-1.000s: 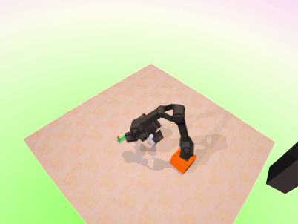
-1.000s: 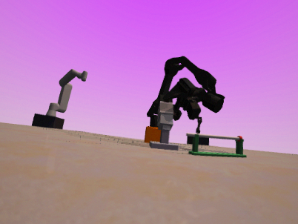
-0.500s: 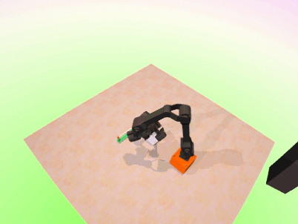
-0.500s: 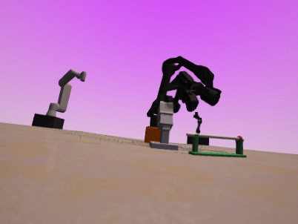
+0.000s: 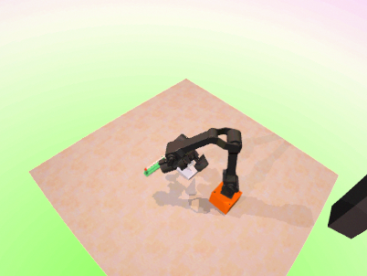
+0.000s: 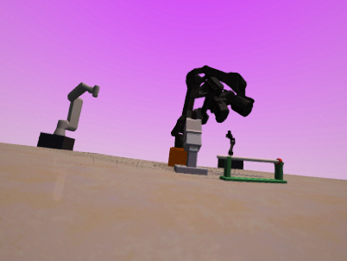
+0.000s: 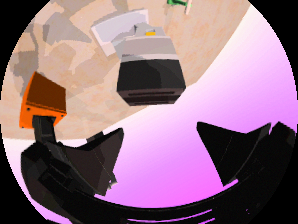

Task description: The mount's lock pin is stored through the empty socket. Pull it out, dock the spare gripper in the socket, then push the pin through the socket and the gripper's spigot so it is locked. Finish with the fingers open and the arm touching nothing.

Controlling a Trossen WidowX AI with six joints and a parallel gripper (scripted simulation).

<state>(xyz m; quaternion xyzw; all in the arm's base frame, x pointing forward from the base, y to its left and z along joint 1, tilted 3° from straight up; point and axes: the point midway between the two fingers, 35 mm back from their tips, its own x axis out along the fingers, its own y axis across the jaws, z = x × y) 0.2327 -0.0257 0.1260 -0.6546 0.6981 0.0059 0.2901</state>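
The green cradle is 180 mm ahead of my gripper tip, 100 mm to the left of it and 180 mm below it. The rest, counted from my gripper tip: spare gripper 30 mm ahead, 10 mm to the left, 80 mm below; grey mount 40 mm ahead, 10 mm to the left, 150 mm below.
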